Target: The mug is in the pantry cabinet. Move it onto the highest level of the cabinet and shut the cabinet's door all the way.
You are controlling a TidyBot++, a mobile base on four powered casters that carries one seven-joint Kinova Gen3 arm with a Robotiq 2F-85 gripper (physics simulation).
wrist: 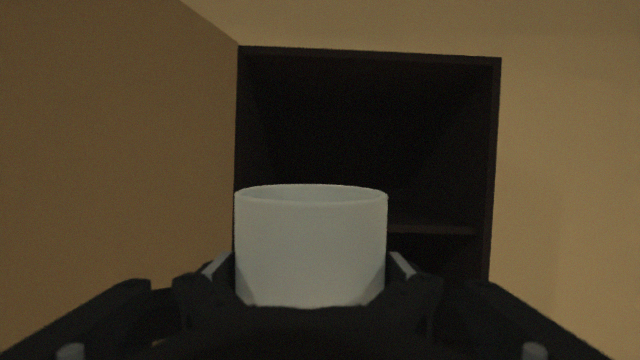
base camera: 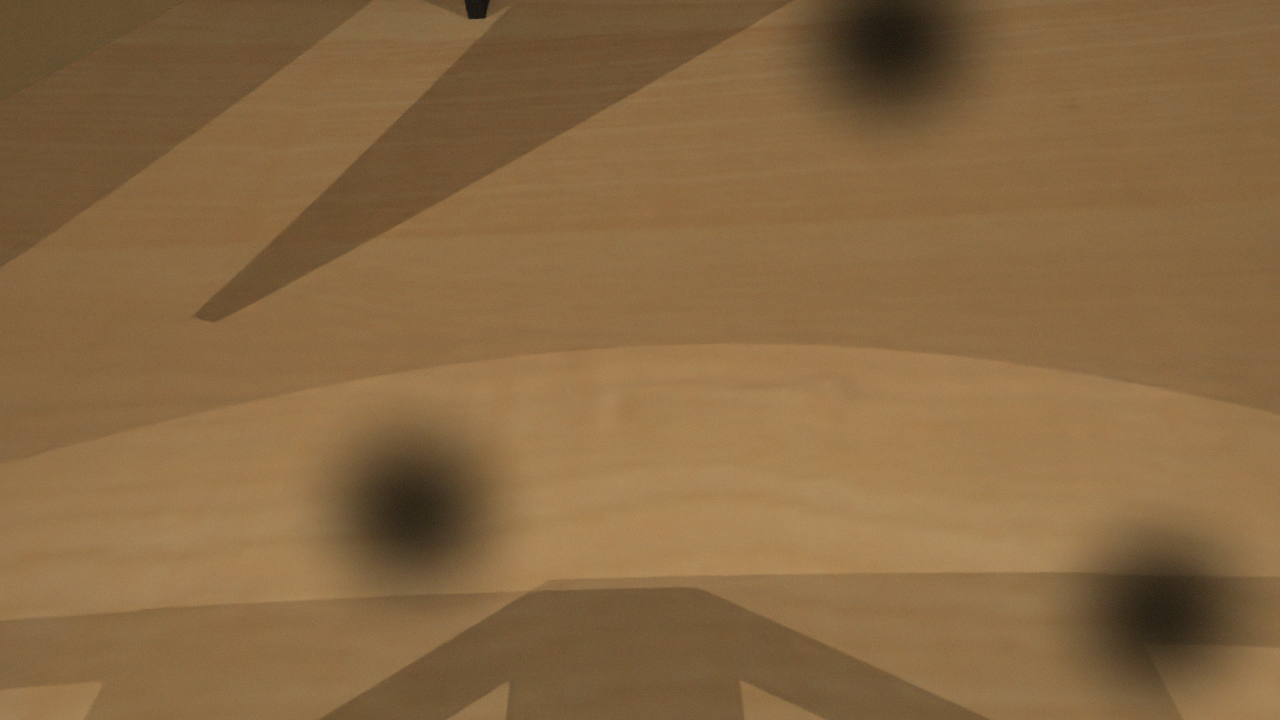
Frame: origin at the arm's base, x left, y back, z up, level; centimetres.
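Seen in the pictures: gripper, fingertip midpoint: [wrist: 310,269].
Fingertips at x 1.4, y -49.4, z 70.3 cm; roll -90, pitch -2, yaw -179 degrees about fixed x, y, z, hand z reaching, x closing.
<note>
A point is followed by its place in that frame.
The white mug [wrist: 310,245] {x 1.4, y -45.7, z 72.6 cm} stands upright between the fingers of my gripper [wrist: 310,269] {x 1.4, y -49.4, z 70.3 cm}, which is shut on it, in the wrist view. The dark pantry cabinet [wrist: 495,150] {x -35.0, y -94.1, z 81.1 cm} stands open behind the mug, and the mug is outside it. A shelf board [wrist: 432,230] {x -23.5, y -96.0, z 63.6 cm} crosses the cabinet to the right of the mug, with a tall compartment above it. The lower part of the cabinet is hidden by the mug and gripper. The cabinet's door cannot be made out.
A tan wall [wrist: 115,125] {x 26.1, y -69.0, z 80.0 cm} runs along the left, and another wall [wrist: 565,150] {x -98.7, y -152.1, z 87.6 cm} adjoins the cabinet's right side. The base camera view shows wooden floor [base camera: 716,447] {x -3.4, y -35.0, z -39.7 cm} with shadows, blurred dark spots and a small dark object [base camera: 477,8] {x 18.2, y -93.6, z -38.6 cm} at the top edge.
</note>
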